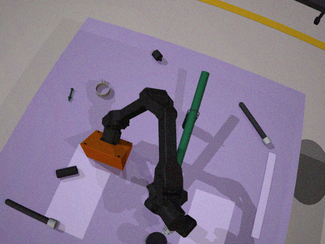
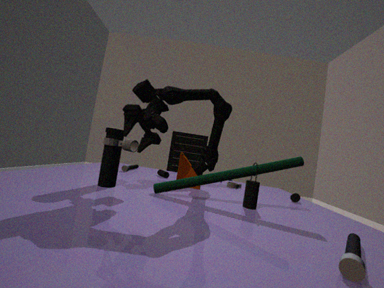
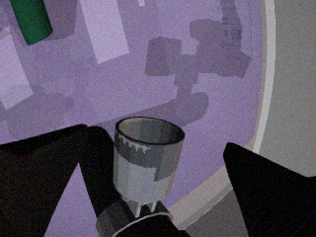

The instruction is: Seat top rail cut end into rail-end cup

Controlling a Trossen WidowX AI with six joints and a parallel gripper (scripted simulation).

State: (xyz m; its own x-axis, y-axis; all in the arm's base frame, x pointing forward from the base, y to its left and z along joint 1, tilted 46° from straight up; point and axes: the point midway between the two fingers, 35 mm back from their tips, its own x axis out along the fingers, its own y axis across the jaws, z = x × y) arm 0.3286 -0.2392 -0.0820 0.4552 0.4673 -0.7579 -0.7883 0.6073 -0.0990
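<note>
Right now the grey rail-end cup is 20 mm behind my gripper tip and 20 mm to the right of it. The rest, counted from my gripper tip: short black post (60 mm behind, 440 mm to the left, 50 mm below); small green bolt (620 mm behind, 400 mm to the left, 150 mm below); short black cylinder (470 mm behind, 50 mm to the left, 140 mm below).
</note>
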